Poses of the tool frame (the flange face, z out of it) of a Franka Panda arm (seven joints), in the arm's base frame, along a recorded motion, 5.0 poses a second.
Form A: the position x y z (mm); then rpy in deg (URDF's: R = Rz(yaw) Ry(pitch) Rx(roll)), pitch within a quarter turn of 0, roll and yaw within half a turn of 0.
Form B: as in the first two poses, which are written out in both.
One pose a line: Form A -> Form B
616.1 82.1 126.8 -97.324 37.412 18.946 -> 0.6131 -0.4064 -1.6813 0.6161 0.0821 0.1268
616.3 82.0 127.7 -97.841 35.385 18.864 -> 0.5739 -0.4061 -1.6922 0.6163 0.0820 0.1277
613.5 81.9 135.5 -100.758 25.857 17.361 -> 0.3902 -0.3799 -1.7527 0.6135 0.0819 0.1355
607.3 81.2 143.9 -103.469 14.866 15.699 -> 0.1882 -0.3264 -1.8108 0.6073 0.0812 0.1439
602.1 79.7 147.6 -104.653 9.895 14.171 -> 0.1036 -0.2828 -1.8333 0.6021 0.0797 0.1476
